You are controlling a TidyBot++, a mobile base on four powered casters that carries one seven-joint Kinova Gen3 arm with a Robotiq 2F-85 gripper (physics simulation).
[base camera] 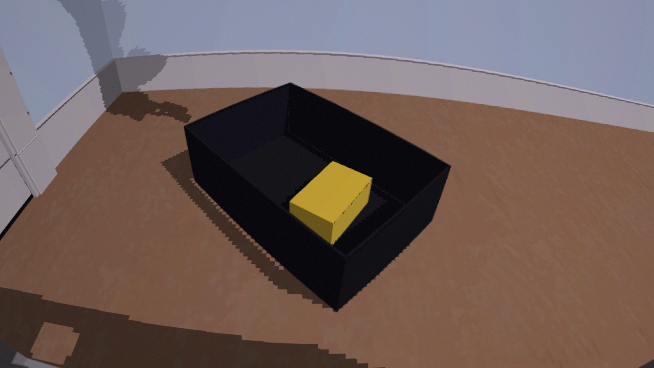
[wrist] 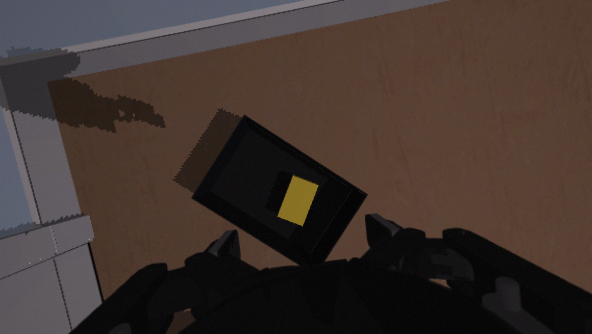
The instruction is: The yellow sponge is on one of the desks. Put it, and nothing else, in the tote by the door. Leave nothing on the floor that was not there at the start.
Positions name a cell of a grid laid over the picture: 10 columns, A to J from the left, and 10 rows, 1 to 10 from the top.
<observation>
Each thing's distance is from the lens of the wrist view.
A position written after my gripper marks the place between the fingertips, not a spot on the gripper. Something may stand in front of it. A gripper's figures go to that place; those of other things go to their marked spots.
my gripper (wrist: F8): 0.16 m
yellow sponge (wrist: F6): 0.53 m
black tote (wrist: E6): 0.58 m
</observation>
